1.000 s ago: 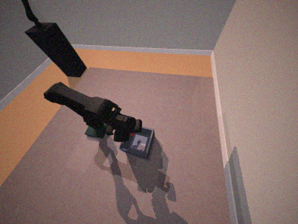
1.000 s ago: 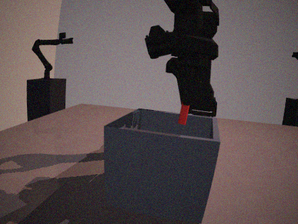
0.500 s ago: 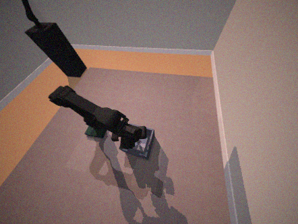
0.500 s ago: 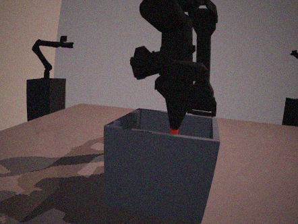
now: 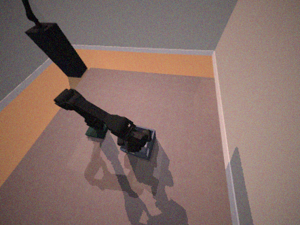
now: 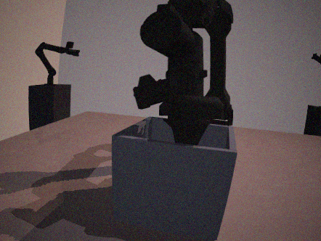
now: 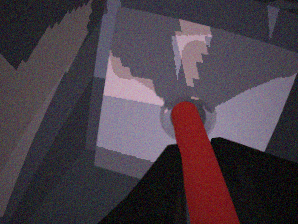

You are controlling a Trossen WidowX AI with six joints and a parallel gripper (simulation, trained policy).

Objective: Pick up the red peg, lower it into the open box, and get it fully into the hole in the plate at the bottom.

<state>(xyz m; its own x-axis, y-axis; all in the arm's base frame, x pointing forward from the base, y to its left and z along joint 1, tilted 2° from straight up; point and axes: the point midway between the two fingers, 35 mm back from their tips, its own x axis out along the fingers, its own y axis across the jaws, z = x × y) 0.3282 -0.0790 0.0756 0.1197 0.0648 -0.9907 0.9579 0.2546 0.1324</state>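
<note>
Now: gripper tip 10 mm below the red peg. Round my gripper tip: plate 40 mm below.
</note>
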